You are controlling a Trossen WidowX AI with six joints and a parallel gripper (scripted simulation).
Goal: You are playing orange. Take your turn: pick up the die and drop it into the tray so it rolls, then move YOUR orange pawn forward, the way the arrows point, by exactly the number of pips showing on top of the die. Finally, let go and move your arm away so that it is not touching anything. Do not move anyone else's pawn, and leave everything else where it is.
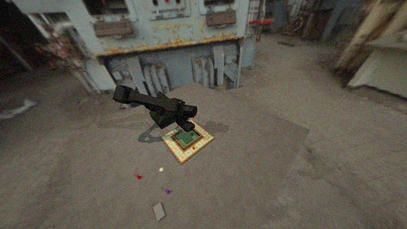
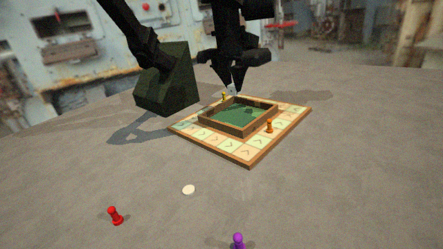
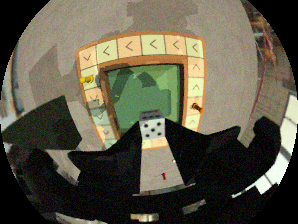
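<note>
Now: gripper tip 110 mm short of the orange pawn, 60 mm above it and 10 mm to the left of it. Also, from my gripper tip: yellow pawn 120 mm behind, 60 mm to the left, 60 mm below; then white die right at my gripper tip; then green tray 80 mm below.
</note>
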